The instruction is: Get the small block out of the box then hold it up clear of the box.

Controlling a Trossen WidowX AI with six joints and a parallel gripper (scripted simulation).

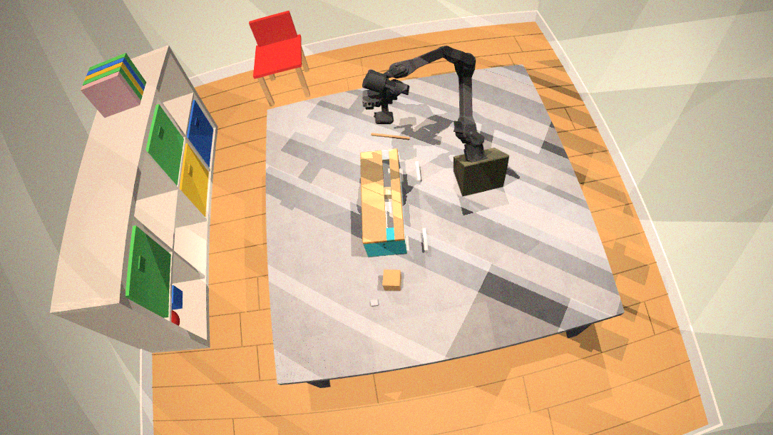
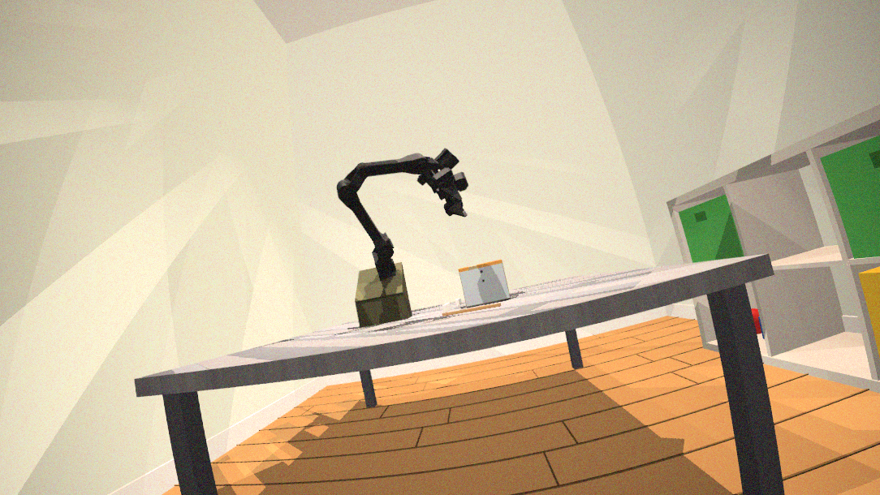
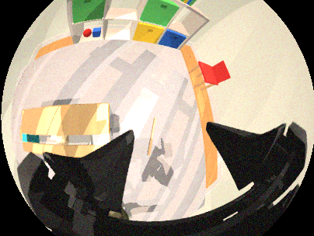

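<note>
The long tan box is 4 cm ahead of my gripper tip, 27 cm to the left of it and 24 cm below it. From my gripper tip the other things lie so: thin orange stick 6 cm behind, 7 cm to the right, 30 cm below; then tan block 5 cm ahead, 24 cm to the left, 22 cm below; then brown cube 14 cm ahead, 55 cm to the left, 27 cm below.
</note>
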